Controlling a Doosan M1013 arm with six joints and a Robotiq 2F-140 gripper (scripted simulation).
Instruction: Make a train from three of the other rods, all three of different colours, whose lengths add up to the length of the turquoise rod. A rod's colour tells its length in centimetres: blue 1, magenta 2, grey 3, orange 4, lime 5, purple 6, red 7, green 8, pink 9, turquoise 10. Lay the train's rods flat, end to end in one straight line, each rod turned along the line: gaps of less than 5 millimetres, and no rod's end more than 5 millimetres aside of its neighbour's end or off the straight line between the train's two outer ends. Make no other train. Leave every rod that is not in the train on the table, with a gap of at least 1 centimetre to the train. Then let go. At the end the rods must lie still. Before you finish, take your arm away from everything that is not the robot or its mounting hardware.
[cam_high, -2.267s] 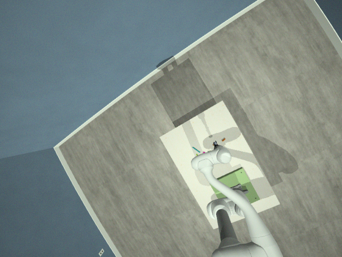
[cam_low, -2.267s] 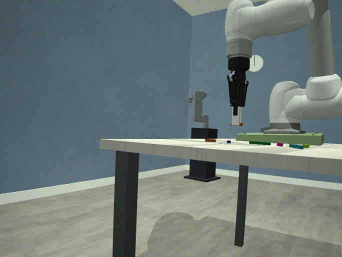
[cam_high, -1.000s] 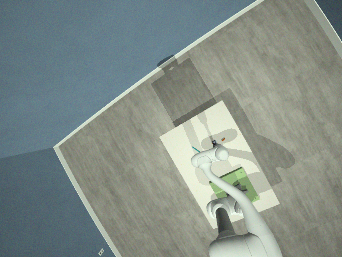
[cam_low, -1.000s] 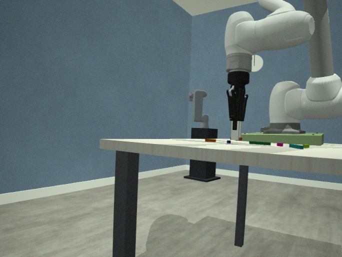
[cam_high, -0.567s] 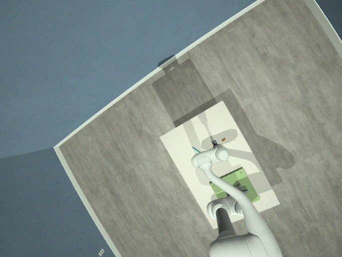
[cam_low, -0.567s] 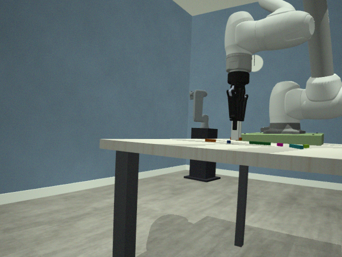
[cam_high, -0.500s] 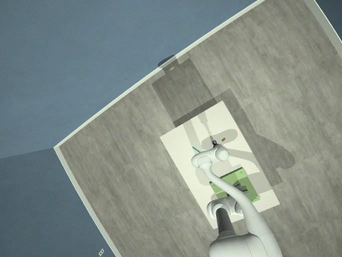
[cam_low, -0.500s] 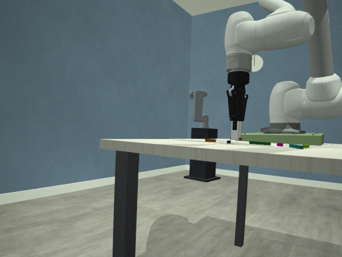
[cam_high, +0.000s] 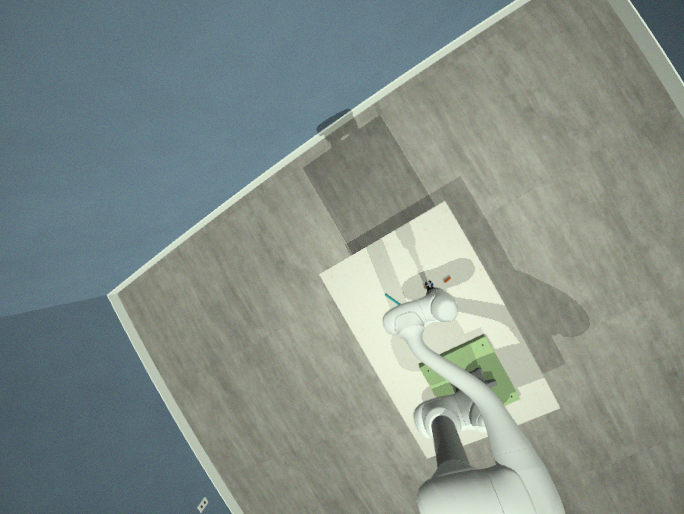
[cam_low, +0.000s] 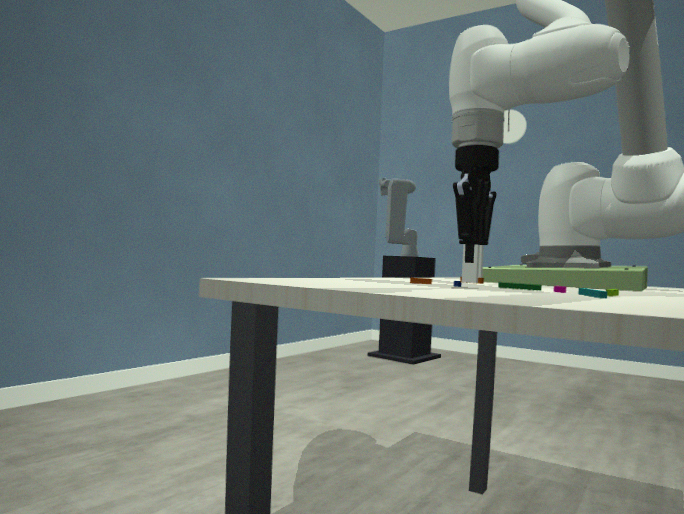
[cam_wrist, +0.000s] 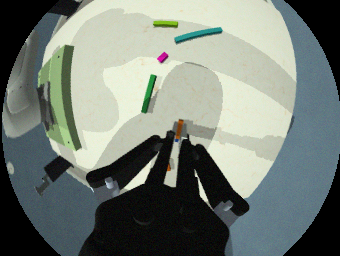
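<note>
The small blue rod lies 40 mm below my hand and 30 mm to the right of it. Also, from my hand: green rod (70 mm behind, 60 mm to the left, 40 mm below); then magenta rod (140 mm to the left, 60 mm behind, 40 mm below); then turquoise rod (200 mm to the left, 40 mm below).
</note>
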